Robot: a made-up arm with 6 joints.
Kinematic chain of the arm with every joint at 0, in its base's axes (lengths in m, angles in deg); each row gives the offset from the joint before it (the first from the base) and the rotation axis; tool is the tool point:
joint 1: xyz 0 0 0.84 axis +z
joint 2: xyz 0.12 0 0 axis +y
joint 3: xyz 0 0 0.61 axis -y
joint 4: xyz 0 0 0.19 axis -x
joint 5: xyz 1.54 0 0 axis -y
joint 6: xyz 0.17 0 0 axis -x
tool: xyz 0 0 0
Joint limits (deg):
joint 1: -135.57..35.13
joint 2: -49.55..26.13
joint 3: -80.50..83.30
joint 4: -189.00..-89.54
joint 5: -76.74..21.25
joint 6: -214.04..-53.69
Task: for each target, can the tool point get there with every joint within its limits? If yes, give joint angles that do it. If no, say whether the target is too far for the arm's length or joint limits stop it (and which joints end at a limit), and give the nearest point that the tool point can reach.
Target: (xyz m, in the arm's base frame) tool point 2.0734 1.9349 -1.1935
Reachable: no: too far | nearest point 1.2604 0.9268 0.1341 | short by 1.855 m
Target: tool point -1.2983 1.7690 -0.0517
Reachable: no: joint limits stop it (at a limit: joint 1, joint 2, joint 3, joint 4, joint 5) | nearest point 0.0009 0.2030 -0.1793 | short by 2.039 m
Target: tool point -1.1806 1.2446 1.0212
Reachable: no: joint limits stop it (at a limit: joint 2, joint 3, joint 5) | nearest point -1.1553 1.2179 2.1516 | short by 1.131 m
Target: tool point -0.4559 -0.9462 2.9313
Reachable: yes | joints -115.64 6.66 61.08 -176.41 8.39 -151.66
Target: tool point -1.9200 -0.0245 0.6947
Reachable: no: joint limits stop it (at a limit: joint 1, joint 5) | nearest point -1.0345 -0.9278 0.6947 | short by 1.265 m
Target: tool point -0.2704 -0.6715 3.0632
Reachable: yes | joints -114.82 1.39 64.75 -101.95 -12.67 -95.00
